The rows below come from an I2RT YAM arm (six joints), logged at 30 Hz.
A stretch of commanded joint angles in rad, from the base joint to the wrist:
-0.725, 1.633, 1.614, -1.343, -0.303, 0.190
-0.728, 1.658, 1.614, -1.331, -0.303, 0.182
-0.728, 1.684, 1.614, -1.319, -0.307, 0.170
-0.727, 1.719, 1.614, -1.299, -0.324, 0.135
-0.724, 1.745, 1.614, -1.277, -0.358, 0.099
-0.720, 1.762, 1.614, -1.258, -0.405, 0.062
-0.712, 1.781, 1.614, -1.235, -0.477, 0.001
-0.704, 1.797, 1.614, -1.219, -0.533, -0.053
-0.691, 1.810, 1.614, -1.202, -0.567, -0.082
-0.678, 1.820, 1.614, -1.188, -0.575, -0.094
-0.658, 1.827, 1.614, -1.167, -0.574, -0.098
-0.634, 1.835, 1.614, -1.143, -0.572, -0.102
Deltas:
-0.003, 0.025, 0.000, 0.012, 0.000, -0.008
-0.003, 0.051, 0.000, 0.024, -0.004, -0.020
-0.002, 0.086, 0.000, 0.044, -0.021, -0.055
0.001, 0.112, 0.000, 0.066, -0.055, -0.091
0.005, 0.129, 0.000, 0.085, -0.102, -0.128
0.013, 0.148, 0.000, 0.108, -0.174, -0.189
0.021, 0.164, 0.000, 0.124, -0.230, -0.243
0.034, 0.177, 0.000, 0.141, -0.264, -0.272
0.047, 0.187, 0.000, 0.155, -0.272, -0.284
0.067, 0.194, 0.000, 0.176, -0.271, -0.288
0.091, 0.202, 0.000, 0.200, -0.269, -0.292

